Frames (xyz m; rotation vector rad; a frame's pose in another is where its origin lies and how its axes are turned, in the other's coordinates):
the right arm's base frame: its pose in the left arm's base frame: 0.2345 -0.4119 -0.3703 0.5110 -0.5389 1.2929
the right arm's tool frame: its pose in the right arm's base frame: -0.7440 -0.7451 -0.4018 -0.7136 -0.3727 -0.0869
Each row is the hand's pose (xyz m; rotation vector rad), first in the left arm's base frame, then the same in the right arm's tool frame.
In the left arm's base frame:
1: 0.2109 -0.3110 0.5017 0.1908 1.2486 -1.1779
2: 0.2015 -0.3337 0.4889 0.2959 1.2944 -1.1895
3: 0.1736 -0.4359 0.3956 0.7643 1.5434 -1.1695
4: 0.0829 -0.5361 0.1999 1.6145 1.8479 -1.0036
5: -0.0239 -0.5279 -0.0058 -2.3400 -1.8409 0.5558
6: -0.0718 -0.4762 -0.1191 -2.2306 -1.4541 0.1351
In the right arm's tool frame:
1: 1.6807 0.2781 0.8321 0.1984 -2.1525 2.2320
2: 1.6578 0.2723 0.8465 0.0720 -2.0698 2.2595
3: 1.5247 0.2483 0.8870 -0.4951 -1.7099 2.2320
4: 1.2972 0.2981 0.9354 -1.2592 -1.0095 1.9762
5: 1.1115 0.4370 0.9342 -1.7879 -0.2720 1.4897
6: 1.0328 0.5392 0.9001 -1.9818 0.1363 1.0907

